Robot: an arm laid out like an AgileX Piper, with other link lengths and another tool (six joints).
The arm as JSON. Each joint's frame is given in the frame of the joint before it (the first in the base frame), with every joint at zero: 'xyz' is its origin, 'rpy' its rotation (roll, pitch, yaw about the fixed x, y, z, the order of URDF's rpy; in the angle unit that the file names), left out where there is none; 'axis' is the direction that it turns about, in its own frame. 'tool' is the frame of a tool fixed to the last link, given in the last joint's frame.
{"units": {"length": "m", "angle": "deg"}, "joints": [
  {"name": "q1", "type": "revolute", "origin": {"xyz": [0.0, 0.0, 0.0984]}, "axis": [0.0, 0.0, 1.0]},
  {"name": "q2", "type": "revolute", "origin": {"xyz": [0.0, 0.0, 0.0], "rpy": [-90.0, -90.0, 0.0]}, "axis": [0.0, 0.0, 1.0]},
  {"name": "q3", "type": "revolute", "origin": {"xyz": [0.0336, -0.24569, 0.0]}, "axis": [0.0, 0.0, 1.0]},
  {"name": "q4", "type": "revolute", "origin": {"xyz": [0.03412, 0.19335, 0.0], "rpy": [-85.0, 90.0, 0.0]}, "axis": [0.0, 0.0, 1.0]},
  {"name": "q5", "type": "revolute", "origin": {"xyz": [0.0, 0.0, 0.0], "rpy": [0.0, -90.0, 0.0]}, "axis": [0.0, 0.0, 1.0]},
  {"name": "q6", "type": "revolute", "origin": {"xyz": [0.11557, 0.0, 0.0], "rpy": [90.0, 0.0, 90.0]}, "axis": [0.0, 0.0, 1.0]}
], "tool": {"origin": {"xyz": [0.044, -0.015, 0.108], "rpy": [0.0, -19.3, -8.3]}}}
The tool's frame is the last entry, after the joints.
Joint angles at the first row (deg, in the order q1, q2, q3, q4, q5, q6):
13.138, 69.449, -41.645, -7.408, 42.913, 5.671
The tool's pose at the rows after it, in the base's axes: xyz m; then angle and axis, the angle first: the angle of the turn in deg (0 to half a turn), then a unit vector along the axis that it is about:
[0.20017, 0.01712, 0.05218, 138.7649, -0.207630, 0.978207, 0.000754]
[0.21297, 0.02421, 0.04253, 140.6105, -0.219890, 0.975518, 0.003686]
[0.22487, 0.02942, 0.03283, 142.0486, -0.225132, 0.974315, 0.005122]
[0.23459, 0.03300, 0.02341, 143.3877, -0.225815, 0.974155, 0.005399]
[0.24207, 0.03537, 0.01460, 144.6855, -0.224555, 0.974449, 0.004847]
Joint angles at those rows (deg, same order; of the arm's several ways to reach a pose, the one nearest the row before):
14.745, 75.752, -44.556, -7.346, 41.908, 5.018
15.724, 81.484, -47.128, -7.430, 40.567, 4.793
16.119, 86.577, -49.581, -7.464, 39.348, 4.731
16.228, 90.995, -51.837, -7.490, 38.526, 4.862
16.231, 94.769, -53.844, -7.545, 38.072, 5.102

